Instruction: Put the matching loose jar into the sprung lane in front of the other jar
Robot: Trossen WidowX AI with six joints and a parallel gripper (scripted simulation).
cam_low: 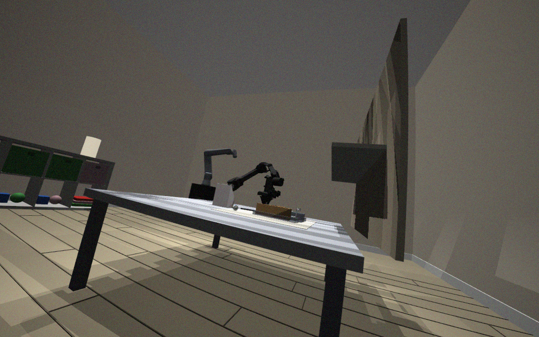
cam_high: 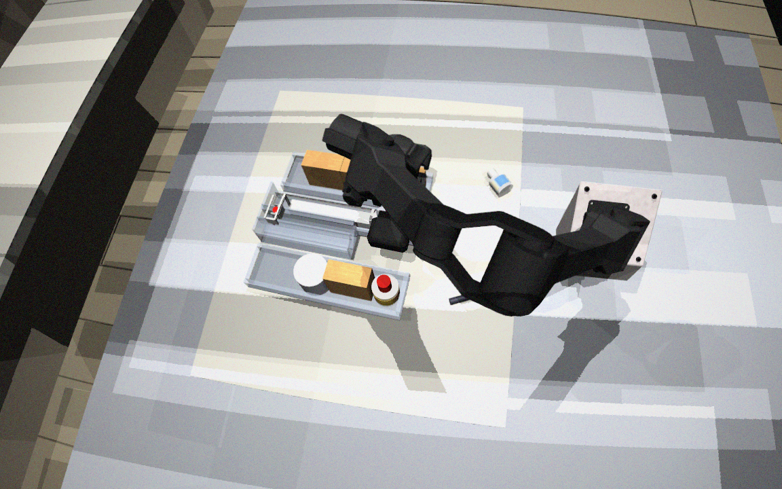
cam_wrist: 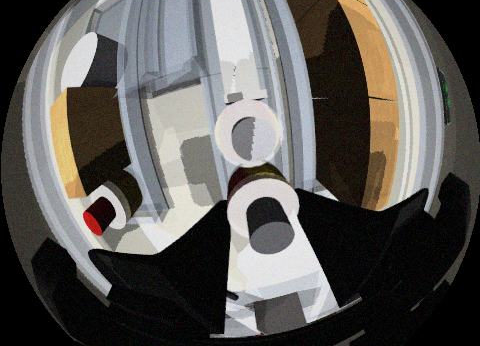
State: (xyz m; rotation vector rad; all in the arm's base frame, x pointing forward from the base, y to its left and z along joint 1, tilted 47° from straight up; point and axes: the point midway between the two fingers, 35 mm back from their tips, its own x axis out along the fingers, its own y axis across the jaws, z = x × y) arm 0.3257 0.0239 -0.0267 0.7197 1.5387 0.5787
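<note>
My gripper tip is 15 cm short of the sprung lane, 1 cm to the right of it and 3 cm above it. Also, from my gripper tip: red mark: 23 cm ahead, 2 cm to the left, 2 cm above; dark rod: 16 cm behind, 10 cm to the left, 4 cm below.
</note>
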